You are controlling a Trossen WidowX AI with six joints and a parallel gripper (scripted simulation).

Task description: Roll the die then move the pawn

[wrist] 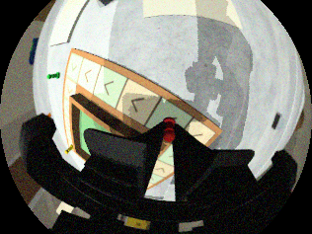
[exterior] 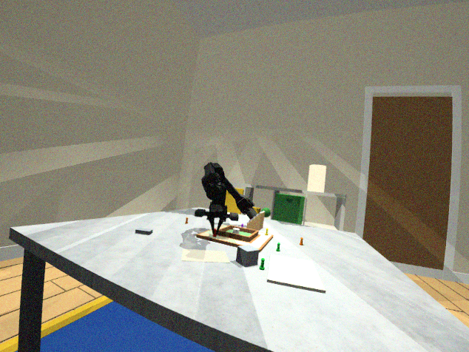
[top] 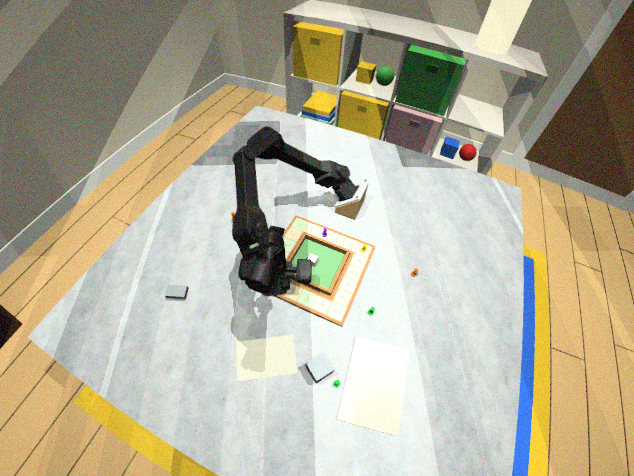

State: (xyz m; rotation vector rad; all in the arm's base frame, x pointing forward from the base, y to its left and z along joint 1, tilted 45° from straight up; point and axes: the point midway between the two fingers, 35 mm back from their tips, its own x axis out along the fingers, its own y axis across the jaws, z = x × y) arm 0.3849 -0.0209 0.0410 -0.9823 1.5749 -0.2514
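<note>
My gripper tip is 120 mm past the white die and 50 mm to the right of it. Also, from my gripper tip: green tray: 120 mm behind, 60 mm to the left, 10 mm below; yellow pawn: 230 mm behind, 170 mm to the left, 10 mm above; red pawn: 10 mm above.
</note>
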